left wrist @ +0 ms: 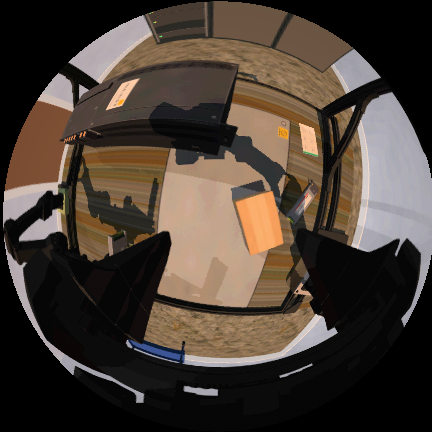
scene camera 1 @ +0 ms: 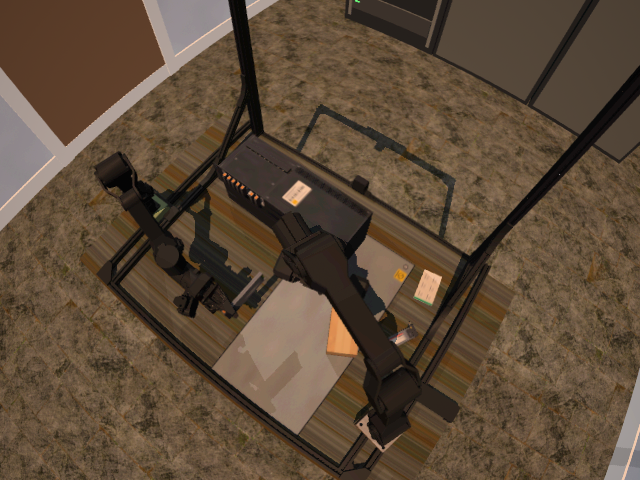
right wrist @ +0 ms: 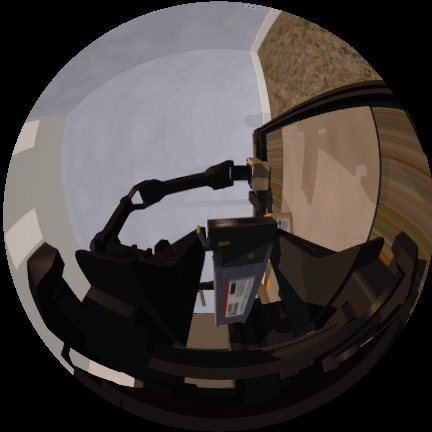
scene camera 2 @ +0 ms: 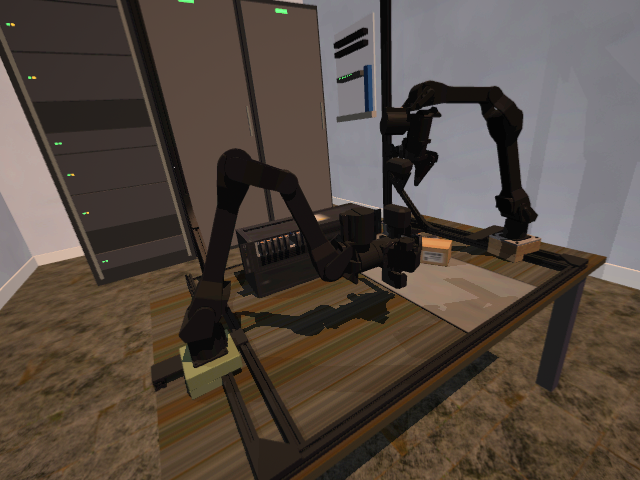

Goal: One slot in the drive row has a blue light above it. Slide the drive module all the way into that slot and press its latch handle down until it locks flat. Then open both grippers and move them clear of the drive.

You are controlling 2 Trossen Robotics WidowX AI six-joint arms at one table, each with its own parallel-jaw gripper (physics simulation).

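Places are measured from the left arm's base along level axes (x ahead, y left, z up), in metres.
Where they show: left gripper, fingertip midpoint: (left wrist: 235, 236) (scene camera 2: 407, 189); right gripper, fingertip midpoint: (scene camera 1: 235, 315) (right wrist: 235, 232) (scene camera 2: 420, 238); left arm's base, link origin: (scene camera 1: 383, 425) (right wrist: 248, 172) (scene camera 2: 514, 236); right arm's base, link origin: (left wrist: 60, 200) (scene camera 1: 147, 207) (scene camera 2: 208, 351).
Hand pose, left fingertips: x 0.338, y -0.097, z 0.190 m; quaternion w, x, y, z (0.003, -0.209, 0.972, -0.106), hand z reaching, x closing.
Observation:
Things, the pixels of their top centre, and the offset from my left fingertips. Level surfaces: height alone.
- grey drive module, top centre: (right wrist: 207, 295) (left wrist: 112, 275) (scene camera 1: 242, 292) (scene camera 2: 400, 226) dx +0.122, dy +0.146, dz -0.052 m
- black drive enclosure, top centre: (left wrist: 113, 93) (scene camera 1: 290, 186) (right wrist: 232, 382) (scene camera 2: 307, 219) dx +0.284, dy -0.136, dz -0.076 m
- drive row, top centre: (left wrist: 82, 107) (scene camera 1: 257, 165) (scene camera 2: 273, 226) dx +0.398, dy -0.110, dz -0.070 m
- orange-topped box, top centre: (left wrist: 261, 223) (scene camera 1: 344, 330) (scene camera 2: 430, 242) dx -0.089, dy +0.003, dz -0.189 m
- grey mat's, surface height: dz -0.249 m
- white card, top centre: (scene camera 1: 428, 287) (left wrist: 308, 139) dx -0.162, dy -0.283, dz -0.250 m
The grey drive module (scene camera 1: 249, 288) (left wrist: 118, 242) (right wrist: 239, 290) is in the air in front of the black drive enclosure (scene camera 1: 330, 206) (scene camera 2: 289, 279) (left wrist: 190, 90), apart from it. My right gripper (right wrist: 235, 232) is shut on it; its dark end and a small lever beside it show in the right wrist view. Whether that lever is the latch handle is unclear. The drive row (scene camera 1: 240, 187) (scene camera 2: 281, 248) (left wrist: 75, 136), with orange-tipped drives, is at the enclosure's left part. No blue light can be made out. My left gripper (scene camera 2: 409, 180) (left wrist: 235, 236) is open and empty, high above the table.
An orange-topped box (scene camera 1: 341, 335) (scene camera 2: 435, 252) (left wrist: 259, 222) stands at the grey mat's (scene camera 1: 273, 356) (scene camera 2: 465, 299) edge. Another module (scene camera 1: 404, 335) (left wrist: 303, 201) with a red-and-white label lies beyond it. A white card (scene camera 1: 428, 286) (left wrist: 308, 139) lies near the frame. The left arm crosses above the mat.

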